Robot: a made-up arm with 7 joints. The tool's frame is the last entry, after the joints.
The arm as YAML. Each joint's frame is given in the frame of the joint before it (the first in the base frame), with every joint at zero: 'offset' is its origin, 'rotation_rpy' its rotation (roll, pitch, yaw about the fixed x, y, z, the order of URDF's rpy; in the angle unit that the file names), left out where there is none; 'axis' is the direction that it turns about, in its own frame. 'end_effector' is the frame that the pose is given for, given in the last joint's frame.
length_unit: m
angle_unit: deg
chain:
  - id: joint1
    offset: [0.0, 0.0, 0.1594]
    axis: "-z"
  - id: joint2
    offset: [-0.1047, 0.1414, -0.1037]
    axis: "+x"
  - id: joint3
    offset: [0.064, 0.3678, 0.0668]
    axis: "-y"
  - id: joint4
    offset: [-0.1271, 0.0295, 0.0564]
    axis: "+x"
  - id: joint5
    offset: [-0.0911, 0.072, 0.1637]
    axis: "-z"
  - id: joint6
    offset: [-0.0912, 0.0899, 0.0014]
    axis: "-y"
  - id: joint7
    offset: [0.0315, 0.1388, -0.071]
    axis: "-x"
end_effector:
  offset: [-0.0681, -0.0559, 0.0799]
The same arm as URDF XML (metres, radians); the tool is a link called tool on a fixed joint. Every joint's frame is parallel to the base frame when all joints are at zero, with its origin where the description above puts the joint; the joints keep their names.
<robot name="arm">
  <link name="base_link"/>
  <link name="link1"/>
  <link name="link2"/>
  <link name="link3"/>
  <link name="link4"/>
  <link name="link5"/>
  <link name="link6"/>
  <link name="link7"/>
  <link name="tool"/>
  <joint name="joint1" type="continuous">
    <parent link="base_link"/>
    <child link="link1"/>
    <origin xyz="0 0 0.1594" rpy="0 0 0"/>
    <axis xyz="0 0 -1"/>
  </joint>
  <joint name="joint2" type="continuous">
    <parent link="link1"/>
    <child link="link2"/>
    <origin xyz="-0.1047 0.1414 -0.1037" rpy="0 0 0"/>
    <axis xyz="1 0 0"/>
  </joint>
  <joint name="joint3" type="continuous">
    <parent link="link2"/>
    <child link="link3"/>
    <origin xyz="0.064 0.3678 0.0668" rpy="0 0 0"/>
    <axis xyz="0 -1 0"/>
  </joint>
  <joint name="joint4" type="continuous">
    <parent link="link3"/>
    <child link="link4"/>
    <origin xyz="-0.1271 0.0295 0.0564" rpy="0 0 0"/>
    <axis xyz="1 0 0"/>
  </joint>
  <joint name="joint5" type="continuous">
    <parent link="link4"/>
    <child link="link5"/>
    <origin xyz="-0.0911 0.072 0.1637" rpy="0 0 0"/>
    <axis xyz="0 0 -1"/>
  </joint>
  <joint name="joint6" type="continuous">
    <parent link="link5"/>
    <child link="link6"/>
    <origin xyz="-0.0912 0.0899 0.0014" rpy="0 0 0"/>
    <axis xyz="0 -1 0"/>
  </joint>
  <joint name="joint7" type="continuous">
    <parent link="link6"/>
    <child link="link7"/>
    <origin xyz="0.0315 0.1388 -0.071" rpy="0 0 0"/>
    <axis xyz="-1 0 0"/>
  </joint>
  <joint name="tool_fixed" type="fixed">
    <parent link="link7"/>
    <child link="tool"/>
    <origin xyz="-0.0681 -0.0559 0.0799" rpy="0 0 0"/>
  </joint>
</robot>

